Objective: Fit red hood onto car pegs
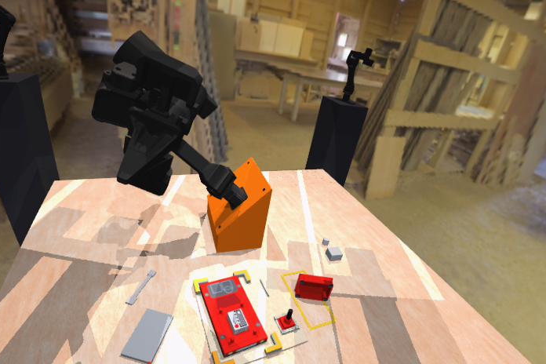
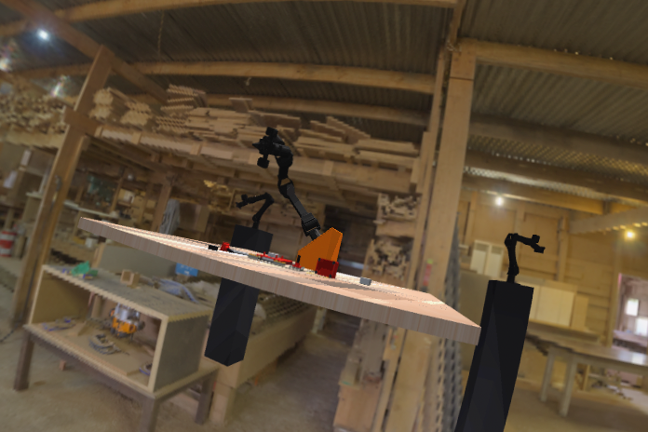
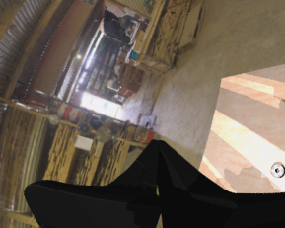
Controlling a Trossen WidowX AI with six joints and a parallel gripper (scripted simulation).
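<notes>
The red hood is 450 mm below my gripper tip, 420 mm to the left of it and 160 mm behind it.
</notes>
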